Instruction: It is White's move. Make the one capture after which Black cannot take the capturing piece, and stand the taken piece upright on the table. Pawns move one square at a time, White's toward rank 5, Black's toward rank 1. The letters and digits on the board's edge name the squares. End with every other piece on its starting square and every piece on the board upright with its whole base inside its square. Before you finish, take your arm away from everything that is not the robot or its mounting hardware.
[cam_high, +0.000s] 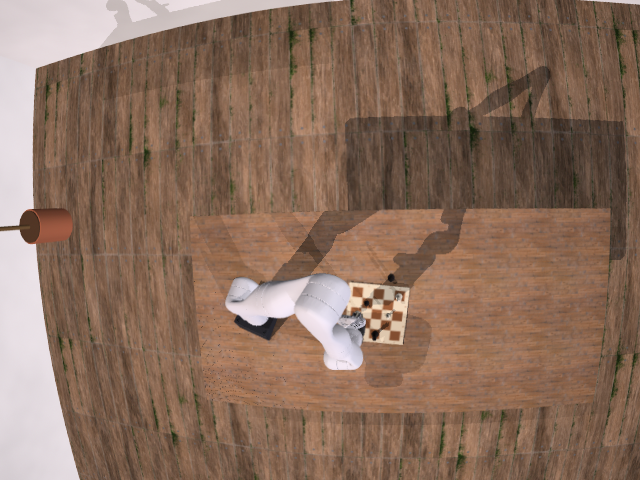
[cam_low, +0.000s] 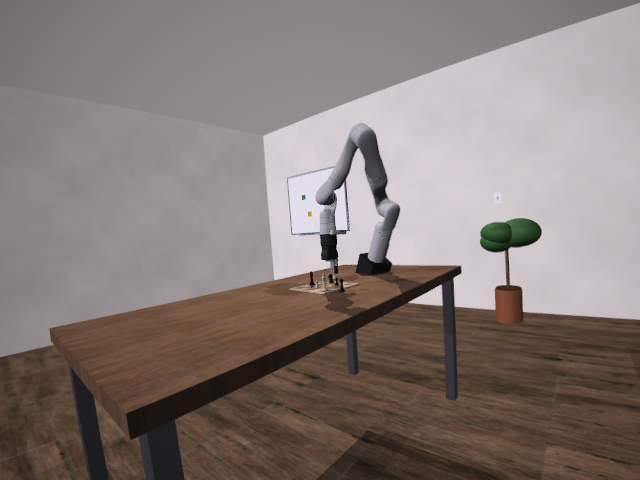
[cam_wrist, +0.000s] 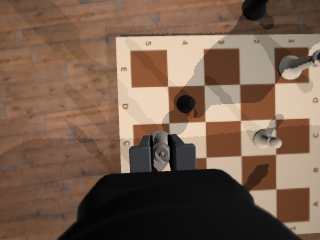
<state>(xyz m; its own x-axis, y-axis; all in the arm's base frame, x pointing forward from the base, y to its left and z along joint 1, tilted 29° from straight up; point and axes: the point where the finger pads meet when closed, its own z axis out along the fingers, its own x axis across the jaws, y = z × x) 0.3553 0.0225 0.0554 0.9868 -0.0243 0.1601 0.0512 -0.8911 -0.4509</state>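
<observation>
Right now my hand is 30 mm short of the black pawn, 40 mm to the right of it and 50 mm above it. From my hand the other things lie so: chessboard: 70 mm ahead, 60 mm below; then white pawn: 110 mm ahead, 50 mm below; then tall black piece: 70 mm ahead, 80 mm to the right, 30 mm below.
</observation>
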